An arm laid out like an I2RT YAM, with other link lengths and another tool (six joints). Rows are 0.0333 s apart.
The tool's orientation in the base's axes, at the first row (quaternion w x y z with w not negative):
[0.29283 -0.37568 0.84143 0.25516]
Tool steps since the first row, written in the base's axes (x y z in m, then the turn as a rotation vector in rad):
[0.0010 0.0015 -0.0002 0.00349 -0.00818 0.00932]
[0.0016 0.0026 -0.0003 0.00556 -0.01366 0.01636]
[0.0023 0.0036 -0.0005 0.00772 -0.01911 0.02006]
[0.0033 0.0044 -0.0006 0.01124 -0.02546 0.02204]
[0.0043 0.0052 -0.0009 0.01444 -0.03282 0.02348]
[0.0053 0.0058 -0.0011 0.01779 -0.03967 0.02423]
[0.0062 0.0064 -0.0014 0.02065 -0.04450 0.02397]
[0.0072 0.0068 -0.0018 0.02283 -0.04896 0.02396]
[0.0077 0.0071 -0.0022 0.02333 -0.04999 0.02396]
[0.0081 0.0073 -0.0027 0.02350 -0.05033 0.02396]
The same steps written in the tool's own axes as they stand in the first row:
[-0.0011 0.0001 0.0014 -0.00434 -0.00558 -0.01077]
[-0.0019 0.0002 0.0024 -0.00764 -0.00895 -0.01862]
[-0.0027 0.0002 0.0034 -0.00872 -0.01306 -0.02409]
[-0.0035 -0.0001 0.0043 -0.00893 -0.01913 -0.02854]
[-0.0042 -0.0005 0.0053 -0.00811 -0.02565 -0.03336]
[-0.0049 -0.0010 0.0061 -0.00715 -0.03214 -0.03733]
[-0.0055 -0.0014 0.0070 -0.00620 -0.03727 -0.03942]
[-0.0060 -0.0020 0.0078 -0.00523 -0.04159 -0.04165]
[-0.0061 -0.0023 0.0085 -0.00501 -0.04259 -0.04217]
[-0.0061 -0.0026 0.0091 -0.00494 -0.04292 -0.04234]

